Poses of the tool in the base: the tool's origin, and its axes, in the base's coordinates. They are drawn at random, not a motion.
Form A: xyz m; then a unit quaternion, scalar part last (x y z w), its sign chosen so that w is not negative.
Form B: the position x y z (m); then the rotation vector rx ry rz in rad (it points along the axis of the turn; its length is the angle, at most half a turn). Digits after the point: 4 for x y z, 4 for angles.
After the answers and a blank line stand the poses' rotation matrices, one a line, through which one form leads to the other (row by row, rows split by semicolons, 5 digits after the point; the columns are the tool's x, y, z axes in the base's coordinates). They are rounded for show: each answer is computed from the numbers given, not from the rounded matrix.
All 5 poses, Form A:
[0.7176 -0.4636 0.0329 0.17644 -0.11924 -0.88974 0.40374]
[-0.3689 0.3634 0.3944 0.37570 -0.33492 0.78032 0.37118]
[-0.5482 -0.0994 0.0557 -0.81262 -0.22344 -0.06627 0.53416]
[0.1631 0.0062 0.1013 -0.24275 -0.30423 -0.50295 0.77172]
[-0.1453 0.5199 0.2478 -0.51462 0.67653 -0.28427 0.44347]
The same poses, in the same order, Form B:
[0.7176 -0.4636 0.0329 0.4456 -0.3011 -2.2469]
[-0.3689 0.3634 0.3944 0.9634 -0.8588 2.0009]
[-0.5482 -0.0994 0.0557 -1.9365 -0.5325 -0.1579]
[0.1631 0.0062 0.1013 -0.5262 -0.6594 -1.0902]
[-0.1453 0.5199 0.2478 -1.2762 1.6777 -0.7049]

-0.61172 0.67637 -0.41026; -0.76053 -0.64555 0.06971; -0.21769 0.35466 0.90930
-0.44215 -0.83094 0.33770; 0.32762 -0.50011 -0.80160; 0.83497 -0.24379 0.49335
0.89137 0.43394 -0.13100; 0.29235 -0.32949 0.89776; 0.34641 -0.83853 -0.42056
0.30897 0.92398 -0.22538; -0.62857 0.37622 0.68070; 0.71375 -0.06865 0.69703
-0.07700 -0.44418 0.89262; -0.94844 0.30871 0.07180; -0.30746 -0.84107 -0.44505

